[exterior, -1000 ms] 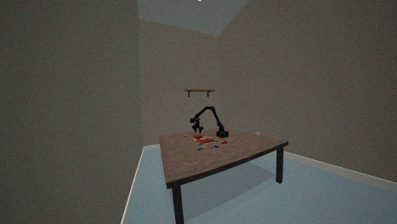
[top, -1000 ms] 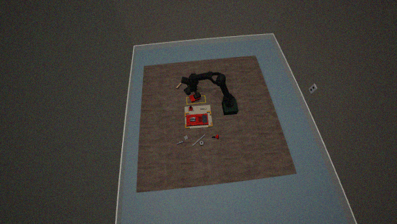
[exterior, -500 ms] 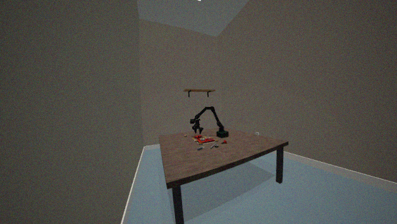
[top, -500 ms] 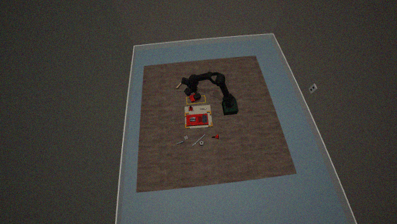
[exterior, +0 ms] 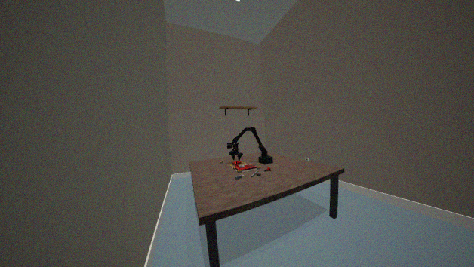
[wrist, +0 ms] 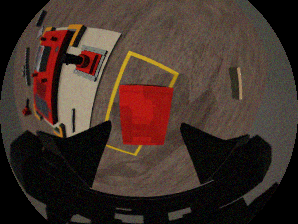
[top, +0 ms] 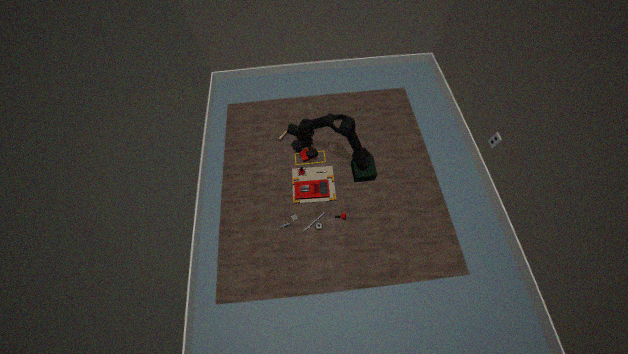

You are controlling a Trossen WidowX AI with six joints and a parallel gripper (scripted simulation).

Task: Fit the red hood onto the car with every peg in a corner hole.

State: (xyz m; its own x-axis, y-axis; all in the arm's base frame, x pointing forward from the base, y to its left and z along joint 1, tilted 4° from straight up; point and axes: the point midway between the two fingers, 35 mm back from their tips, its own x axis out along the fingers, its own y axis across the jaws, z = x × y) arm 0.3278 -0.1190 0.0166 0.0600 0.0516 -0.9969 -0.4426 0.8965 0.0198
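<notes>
Right now my gripper tip is 3 cm above the red hood. Round my gripper tip: metal rod (43 cm to the left, 5 cm behind, 4 cm below); then short wooden dowel (16 cm ahead, 14 cm to the right, 3 cm below).
</notes>
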